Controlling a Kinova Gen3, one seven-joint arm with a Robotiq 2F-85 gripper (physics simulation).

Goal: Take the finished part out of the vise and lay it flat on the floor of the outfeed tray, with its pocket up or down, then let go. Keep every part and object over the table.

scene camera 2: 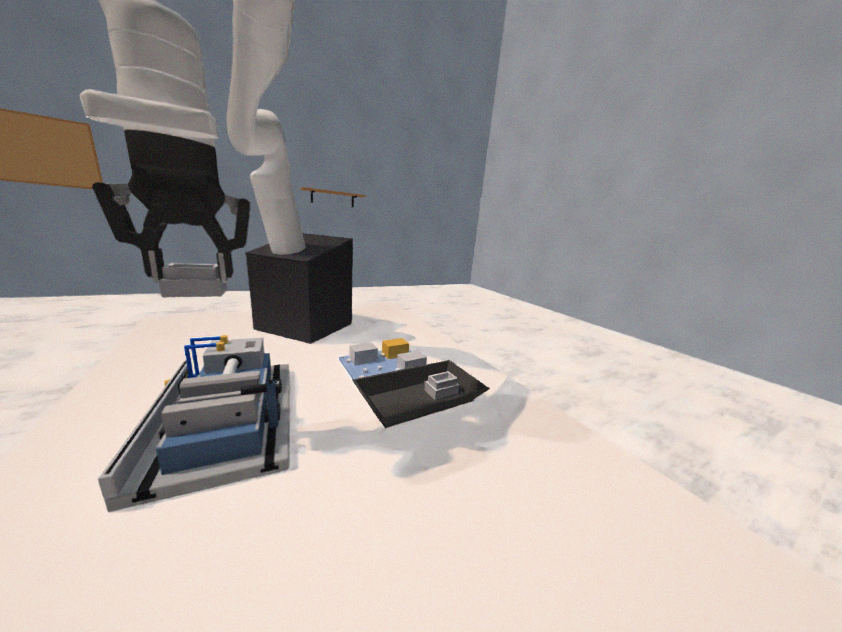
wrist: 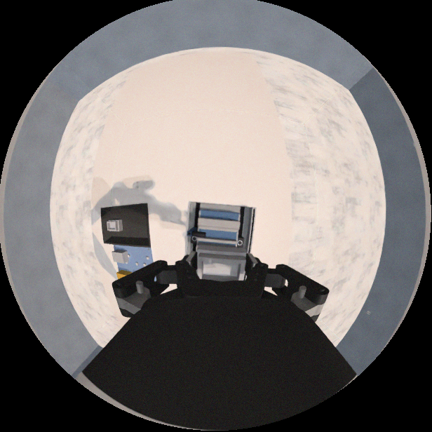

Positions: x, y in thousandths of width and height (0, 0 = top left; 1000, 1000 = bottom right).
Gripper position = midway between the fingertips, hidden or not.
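Observation:
My gripper (scene camera 2: 230, 445) is visible, and the wrist view shows the same gripper (wrist: 513, 603).

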